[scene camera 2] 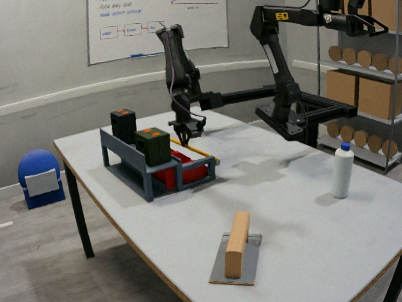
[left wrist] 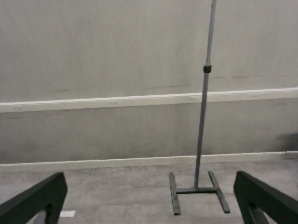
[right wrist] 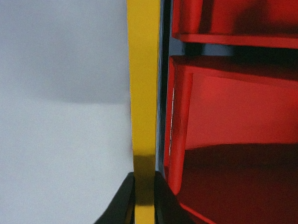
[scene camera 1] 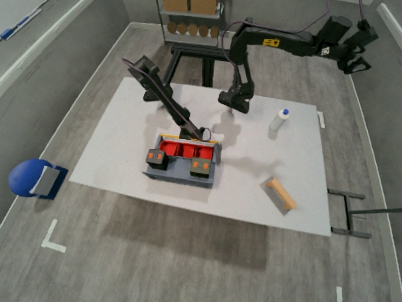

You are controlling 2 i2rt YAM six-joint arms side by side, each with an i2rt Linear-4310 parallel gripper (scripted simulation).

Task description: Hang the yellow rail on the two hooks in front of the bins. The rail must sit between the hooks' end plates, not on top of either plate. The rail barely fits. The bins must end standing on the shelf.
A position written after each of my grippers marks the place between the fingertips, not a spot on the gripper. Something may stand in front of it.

Observation:
In view: my left gripper (scene camera 1: 367, 59), my right gripper (right wrist: 144, 180), a blue-grey shelf (scene camera 2: 147, 189) and a green box (scene camera 2: 154, 143).
The blue-grey shelf also shows in scene camera 1 (scene camera 1: 178, 170). My left gripper also shows in the left wrist view (left wrist: 150, 179). The left wrist view does not show the blue-grey shelf: it is out of frame. The left wrist view does not show the green box: it is out of frame.

